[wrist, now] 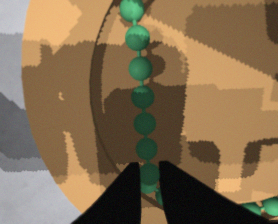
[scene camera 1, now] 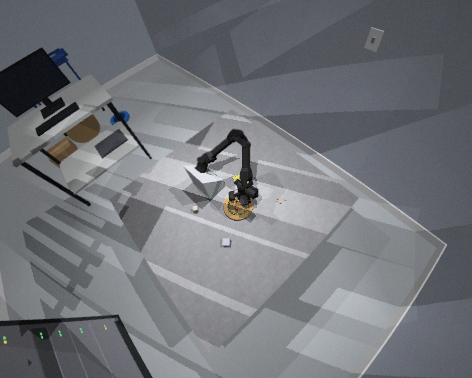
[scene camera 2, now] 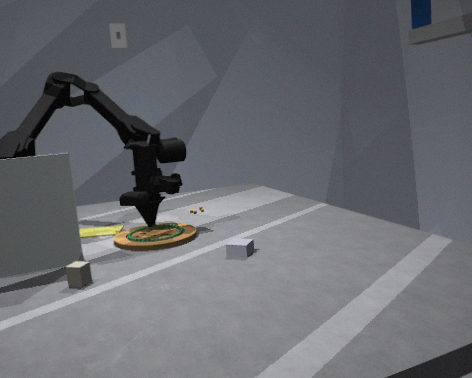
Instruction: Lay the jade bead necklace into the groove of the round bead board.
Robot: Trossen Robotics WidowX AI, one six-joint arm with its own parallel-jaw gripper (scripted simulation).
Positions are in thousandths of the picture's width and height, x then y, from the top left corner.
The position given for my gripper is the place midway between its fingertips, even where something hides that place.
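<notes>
You can find my gripper (scene camera 2: 321, 599) in that camera, and I can see it in the wrist view too, my gripper (wrist: 534, 761).
</notes>
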